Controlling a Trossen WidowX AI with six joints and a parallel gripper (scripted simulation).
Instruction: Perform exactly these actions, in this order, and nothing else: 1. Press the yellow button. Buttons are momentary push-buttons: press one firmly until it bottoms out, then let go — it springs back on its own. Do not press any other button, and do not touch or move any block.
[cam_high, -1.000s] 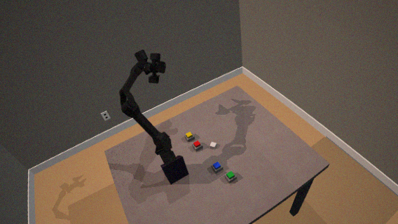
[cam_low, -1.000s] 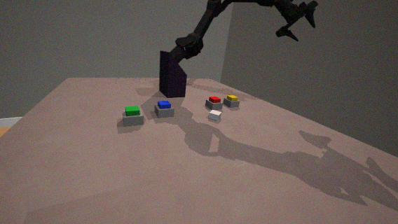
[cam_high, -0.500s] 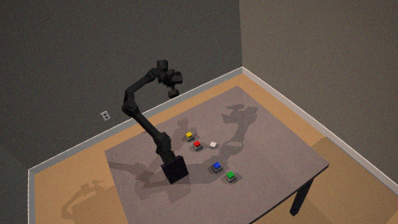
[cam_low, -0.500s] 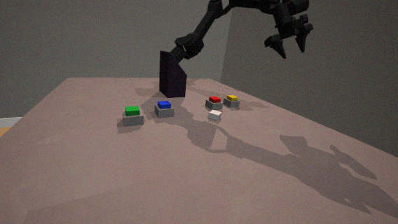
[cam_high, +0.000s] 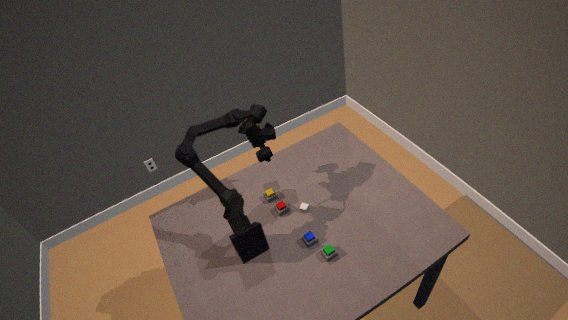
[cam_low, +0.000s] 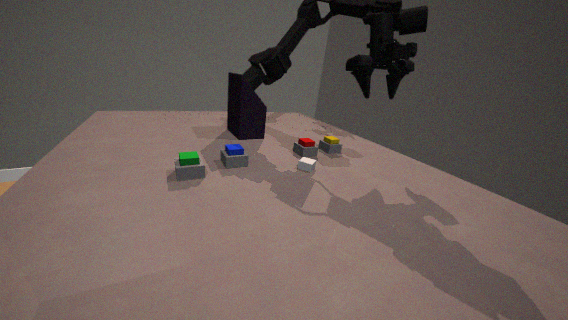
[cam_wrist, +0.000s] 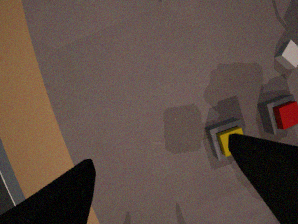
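Right now my gripper tip is 6 cm past the yellow button, 8 cm to the left of it and 13 cm above it. Also, from my gripper tip: small white block (1 cm ahead, 24 cm to the right, 16 cm below); blue button (7 cm behind, 38 cm to the right, 13 cm below); red button (7 cm behind, 18 cm to the right, 13 cm below).
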